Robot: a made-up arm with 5 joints.
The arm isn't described. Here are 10 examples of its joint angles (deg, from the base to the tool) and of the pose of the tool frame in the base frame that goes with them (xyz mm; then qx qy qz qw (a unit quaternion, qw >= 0)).
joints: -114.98 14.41 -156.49 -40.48 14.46
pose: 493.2 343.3 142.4 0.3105 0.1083 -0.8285 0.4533
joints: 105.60 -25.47 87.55 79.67 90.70
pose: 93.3 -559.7 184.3 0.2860 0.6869 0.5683 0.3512
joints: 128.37 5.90 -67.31 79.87 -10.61
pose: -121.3 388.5 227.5 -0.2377 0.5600 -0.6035 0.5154
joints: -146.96 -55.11 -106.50 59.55 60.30
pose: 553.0 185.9 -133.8 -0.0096 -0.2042 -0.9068 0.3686
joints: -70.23 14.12 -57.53 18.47 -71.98
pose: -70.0 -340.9 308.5 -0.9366 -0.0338 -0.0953 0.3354
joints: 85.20 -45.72 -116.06 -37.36 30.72
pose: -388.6 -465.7 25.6 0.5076 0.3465 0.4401 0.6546
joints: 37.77 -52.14 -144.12 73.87 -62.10
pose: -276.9 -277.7 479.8 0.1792 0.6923 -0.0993 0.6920
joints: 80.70 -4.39 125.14 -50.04 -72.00
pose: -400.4 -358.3 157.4 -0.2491 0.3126 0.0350 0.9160
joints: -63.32 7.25 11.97 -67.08 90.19
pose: 182.5 -157.9 560.7 -0.5882 0.6317 0.1603 0.4789
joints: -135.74 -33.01 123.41 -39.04 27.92
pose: 180.4 -114.0 -343.6 -0.4409 -0.3170 -0.6890 0.4799
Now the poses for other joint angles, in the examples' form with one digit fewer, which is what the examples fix.
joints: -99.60 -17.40 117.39 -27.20 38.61
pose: 48 -94 -291 -0.662 -0.061 -0.710 0.232
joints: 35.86 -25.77 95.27 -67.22 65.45
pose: 384 -62 -106 0.277 -0.695 0.598 0.287
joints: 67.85 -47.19 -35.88 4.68 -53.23
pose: 384 -161 356 0.361 -0.876 -0.307 0.093
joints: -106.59 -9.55 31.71 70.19 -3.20
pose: 90 -354 526 0.800 0.568 -0.111 0.157
